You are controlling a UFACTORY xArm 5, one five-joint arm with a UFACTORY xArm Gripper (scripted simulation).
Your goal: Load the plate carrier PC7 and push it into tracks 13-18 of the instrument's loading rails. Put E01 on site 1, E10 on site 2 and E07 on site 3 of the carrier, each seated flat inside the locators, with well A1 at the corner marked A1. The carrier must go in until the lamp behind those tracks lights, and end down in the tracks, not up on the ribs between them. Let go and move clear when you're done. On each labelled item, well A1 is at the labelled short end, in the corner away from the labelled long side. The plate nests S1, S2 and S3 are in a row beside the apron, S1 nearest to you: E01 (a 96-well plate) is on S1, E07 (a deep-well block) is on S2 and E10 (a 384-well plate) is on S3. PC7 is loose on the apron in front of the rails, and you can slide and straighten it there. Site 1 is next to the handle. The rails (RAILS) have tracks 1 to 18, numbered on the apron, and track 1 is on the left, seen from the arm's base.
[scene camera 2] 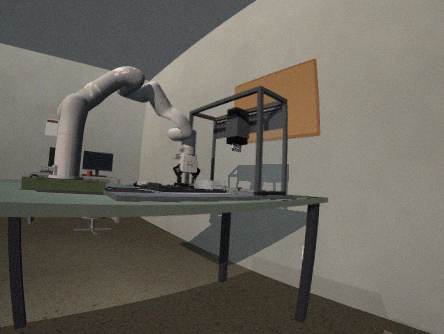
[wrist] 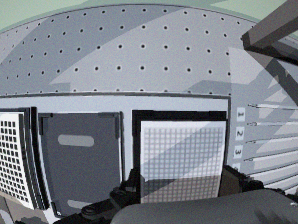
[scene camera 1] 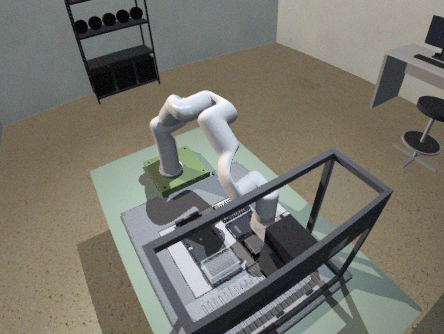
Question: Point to a plate carrier PC7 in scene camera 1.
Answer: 203, 244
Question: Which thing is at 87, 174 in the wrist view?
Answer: A nest S2.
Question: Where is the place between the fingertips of my gripper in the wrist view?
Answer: At 181, 182
